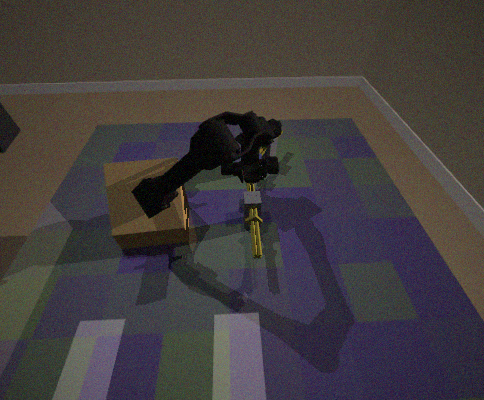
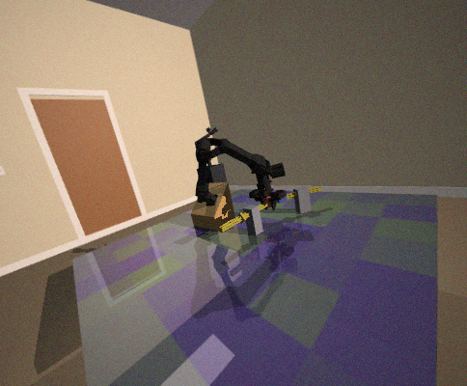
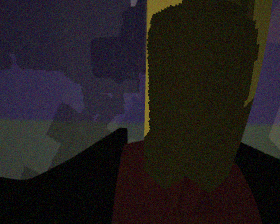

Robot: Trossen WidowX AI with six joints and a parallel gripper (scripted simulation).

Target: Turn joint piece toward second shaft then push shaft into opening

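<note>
Right now the dark red joint piece is 40 mm above my gripper tip and 10 mm to the left of it.
</note>
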